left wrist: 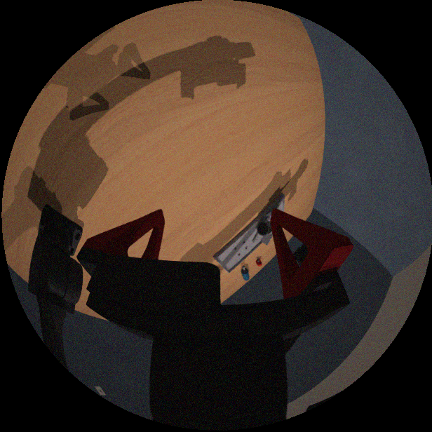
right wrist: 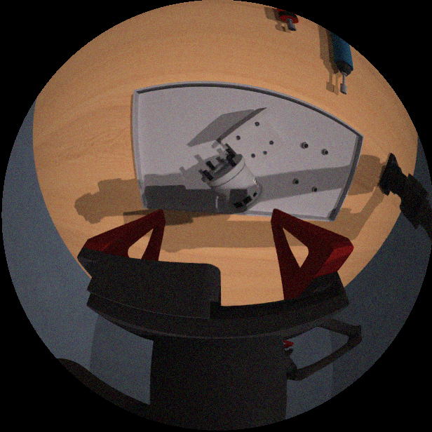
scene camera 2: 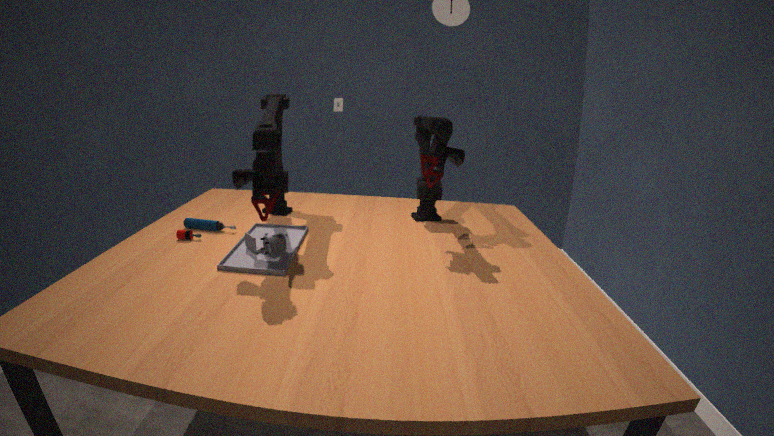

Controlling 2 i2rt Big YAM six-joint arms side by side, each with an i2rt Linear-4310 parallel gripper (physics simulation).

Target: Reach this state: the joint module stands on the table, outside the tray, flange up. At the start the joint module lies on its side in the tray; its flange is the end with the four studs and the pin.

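Places are measured from the left arm's base along level axes (x back, y right, z up), in centimetres.
Pixels of known places: left gripper, fingertip midpoint: (scene camera 2: 426, 182); right gripper, fingertip midpoint: (scene camera 2: 267, 216); left arm's base, link origin: (scene camera 2: 426, 218); right arm's base, link origin: (scene camera 2: 277, 211).
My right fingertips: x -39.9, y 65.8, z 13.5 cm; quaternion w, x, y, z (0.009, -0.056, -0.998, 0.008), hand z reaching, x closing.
Observation:
For each thing: its middle in the pictures, then the offset to it from my right fingertips. Level surfaces: height alone.
- joint module, body centre: (scene camera 2: 272, 244) dx +1.7, dy -1.4, dz -10.0 cm
- grey tray, body centre: (scene camera 2: 267, 245) dx +7.4, dy +1.0, dz -12.7 cm
- blue-handled tool, body centre: (scene camera 2: 209, 225) dx +26.3, dy +26.8, dz -11.5 cm
- table, surface height: dz -13.5 cm
- thin grey plate, body centre: (scene camera 2: 258, 241) dx +5.6, dy +3.9, dz -10.3 cm
The joint module (scene camera 2: 278, 246) (left wrist: 264, 228) (right wrist: 236, 179) lies on its side in the grey tray (scene camera 2: 251, 271) (left wrist: 230, 261) (right wrist: 136, 130). In the right wrist view its studded flange faces up-left and its other end is close to the tray's near long wall. My right gripper (scene camera 2: 264, 216) (right wrist: 217, 214) is open and empty, raised above the table by that long wall, with the module beyond its fingertips. My left gripper (scene camera 2: 431, 172) (left wrist: 217, 214) is open and empty, high at the right of the scene view, far from the tray.
A blue-handled tool (scene camera 2: 203, 224) (left wrist: 245, 273) (right wrist: 342, 52) and a shorter red one (scene camera 2: 184, 234) (left wrist: 258, 261) (right wrist: 288, 17) lie on the table (scene camera 2: 411, 335) beside the tray. Several small studs or holes show on the tray floor. A thin grey plate (scene camera 2: 250, 242) stands near the flange.

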